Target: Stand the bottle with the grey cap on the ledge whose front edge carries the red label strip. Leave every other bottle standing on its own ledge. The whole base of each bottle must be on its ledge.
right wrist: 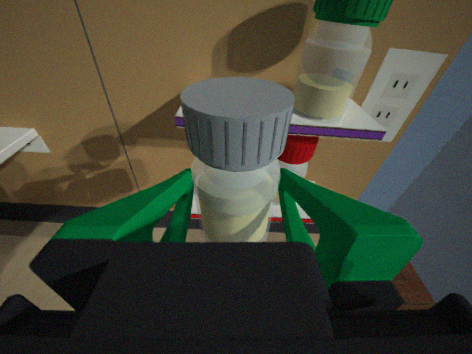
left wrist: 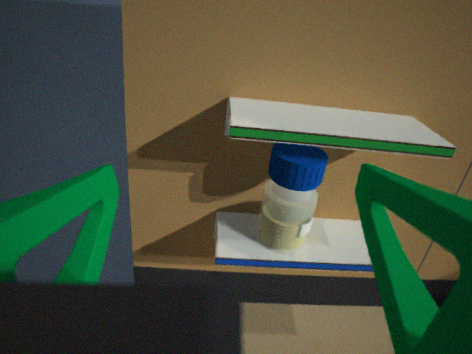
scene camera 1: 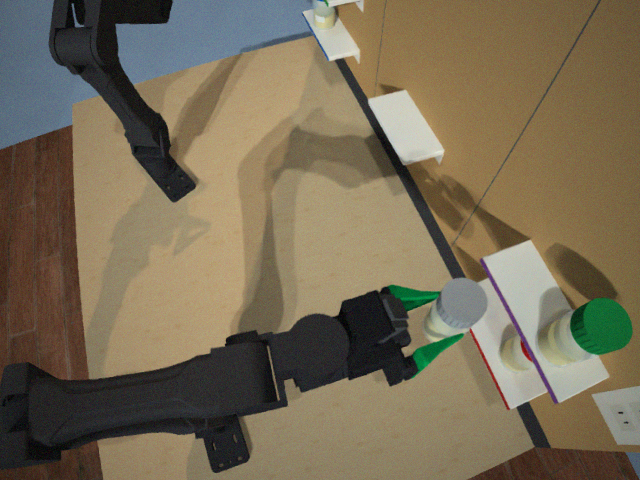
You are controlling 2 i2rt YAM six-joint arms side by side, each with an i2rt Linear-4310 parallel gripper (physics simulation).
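Frame: origin at the left arm's base, x ahead, y left, z up, level; millimetres.
Where they show: left gripper, between the fingertips: (left wrist: pixel 236 178); right gripper, between the fingertips: (right wrist: pixel 235 176) (scene camera 1: pixel 450 314); left arm's base, origin of its link: (scene camera 1: pixel 164 170).
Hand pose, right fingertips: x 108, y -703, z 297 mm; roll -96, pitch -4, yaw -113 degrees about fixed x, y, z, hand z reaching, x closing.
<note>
Things, the pixels of their top centre, and the offset from my right fingertips. "spot": a spot on its surface instead.
- grey-capped bottle, centre of its top: (right wrist: pixel 244 90) (scene camera 1: pixel 465 301) dx +2, dy -1, dz +53 mm
- red-strip ledge, centre of its top: (right wrist: pixel 258 194) (scene camera 1: pixel 502 338) dx +87, dy -87, dz -137 mm
- red-capped bottle, centre of its top: (right wrist: pixel 296 132) (scene camera 1: pixel 547 341) dx +81, dy -117, dz -32 mm
- purple-strip ledge, centre of its top: (scene camera 1: pixel 545 314) dx +87, dy -87, dz +3 mm
- green-capped bottle, centre of its top: (scene camera 1: pixel 608 323) dx +66, dy -119, dz +108 mm
- blue-capped bottle, centre of its top: (left wrist: pixel 300 152) dx +411, dy +675, dz -32 mm
- blue-strip ledge, centre of its top: (left wrist: pixel 304 236) (scene camera 1: pixel 329 29) dx +403, dy +649, dz -137 mm
- green-strip ledge, centre of its top: (left wrist: pixel 335 119) dx +403, dy +649, dz +3 mm
- white ledge, centre of its top: (scene camera 1: pixel 405 123) dx +245, dy +281, dz -67 mm
- wall outlet, a spot on its surface: (scene camera 1: pixel 617 415) spot: dx +65, dy -239, dz -24 mm
The grey-capped bottle (scene camera 1: pixel 463 303) (right wrist: pixel 237 125) is upright between the fingers of my right gripper (scene camera 1: pixel 449 315) (right wrist: pixel 235 176), which is shut on its body. It is in front of the red-strip ledge (scene camera 1: pixel 491 333) (right wrist: pixel 275 219), near its far-left end in the right wrist view; its base is hidden there. A red-capped bottle (scene camera 1: pixel 515 354) (right wrist: pixel 301 149) stands on that ledge, partly under the purple-strip ledge (scene camera 1: pixel 522 289) (right wrist: pixel 345 132). A green-capped bottle (scene camera 1: pixel 601 325) (right wrist: pixel 332 75) stands on the purple-strip ledge. My left gripper (left wrist: pixel 236 178) is open and empty.
A blue-capped bottle (scene camera 1: pixel 324 19) (left wrist: pixel 287 217) stands on the blue-strip ledge (scene camera 1: pixel 341 43) (left wrist: pixel 237 245), under the green-strip ledge (left wrist: pixel 325 119). A white ledge (scene camera 1: pixel 405 126) (right wrist: pixel 15 139) is on the wall between the ledge groups. A wall outlet (scene camera 1: pixel 617 415) (right wrist: pixel 407 82) is beside the purple-strip ledge.
</note>
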